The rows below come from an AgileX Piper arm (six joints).
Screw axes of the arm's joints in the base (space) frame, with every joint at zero. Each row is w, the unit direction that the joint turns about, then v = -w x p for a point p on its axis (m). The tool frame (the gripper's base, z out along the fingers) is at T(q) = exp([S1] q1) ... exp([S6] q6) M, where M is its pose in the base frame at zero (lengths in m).
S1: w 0 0 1 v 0.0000 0.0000 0.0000
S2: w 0 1 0 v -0.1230 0.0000 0.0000
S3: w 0 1 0 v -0.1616 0.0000 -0.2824
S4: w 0.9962 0 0.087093 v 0.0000 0.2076 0.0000
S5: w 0 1 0 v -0.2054 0.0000 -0.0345
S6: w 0.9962 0 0.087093 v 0.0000 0.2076 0.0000
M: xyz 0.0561 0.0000 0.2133 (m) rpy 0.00 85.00 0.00 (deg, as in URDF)
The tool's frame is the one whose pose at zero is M.
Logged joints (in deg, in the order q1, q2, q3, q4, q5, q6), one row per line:
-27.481 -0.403 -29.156 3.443 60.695 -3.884
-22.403 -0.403 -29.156 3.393 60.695 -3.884
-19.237 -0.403 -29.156 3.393 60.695 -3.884
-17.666 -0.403 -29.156 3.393 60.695 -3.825
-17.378 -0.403 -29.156 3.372 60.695 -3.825
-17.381 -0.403 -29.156 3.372 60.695 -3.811
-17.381 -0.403 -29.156 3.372 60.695 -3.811
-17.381 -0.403 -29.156 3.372 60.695 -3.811
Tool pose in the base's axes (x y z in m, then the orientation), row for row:
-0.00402 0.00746 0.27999 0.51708 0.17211 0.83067 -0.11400
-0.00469 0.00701 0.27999 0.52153 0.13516 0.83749 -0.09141
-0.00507 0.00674 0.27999 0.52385 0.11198 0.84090 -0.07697
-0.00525 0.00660 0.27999 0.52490 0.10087 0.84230 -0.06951
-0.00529 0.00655 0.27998 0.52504 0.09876 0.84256 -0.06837
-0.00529 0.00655 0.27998 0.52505 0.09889 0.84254 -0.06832
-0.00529 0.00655 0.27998 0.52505 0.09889 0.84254 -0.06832
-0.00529 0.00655 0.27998 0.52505 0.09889 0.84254 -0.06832
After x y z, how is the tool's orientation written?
As a quaternion, w x y z.
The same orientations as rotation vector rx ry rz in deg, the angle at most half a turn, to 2 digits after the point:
23.67 114.25 -15.68
18.55 114.97 -12.55
15.36 115.32 -10.56
13.83 115.46 -9.53
13.54 115.49 -9.37
13.55 115.49 -9.36
13.55 115.49 -9.36
13.55 115.49 -9.36

